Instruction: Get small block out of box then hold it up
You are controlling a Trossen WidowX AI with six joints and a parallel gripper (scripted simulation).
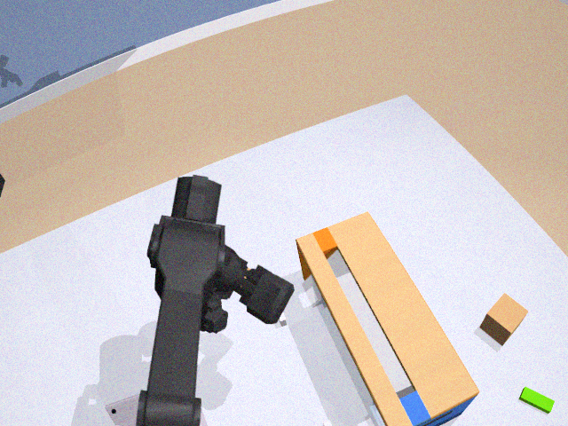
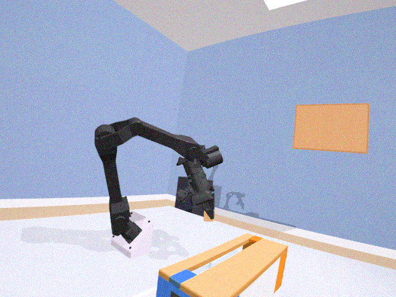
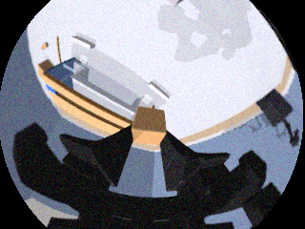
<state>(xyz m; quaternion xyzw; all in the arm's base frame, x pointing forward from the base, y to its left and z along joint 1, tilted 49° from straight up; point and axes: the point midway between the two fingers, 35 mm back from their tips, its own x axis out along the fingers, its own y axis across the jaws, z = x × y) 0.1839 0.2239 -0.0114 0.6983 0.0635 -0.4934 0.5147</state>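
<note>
Right now my gripper tip is 10 mm past the tan block, 10 mm to the left of it and 10 mm below it. Round my gripper tip: box 130 mm ahead, 100 mm to the right, 110 mm below; then tan cube 400 mm ahead, 160 mm to the right, 140 mm below.
</note>
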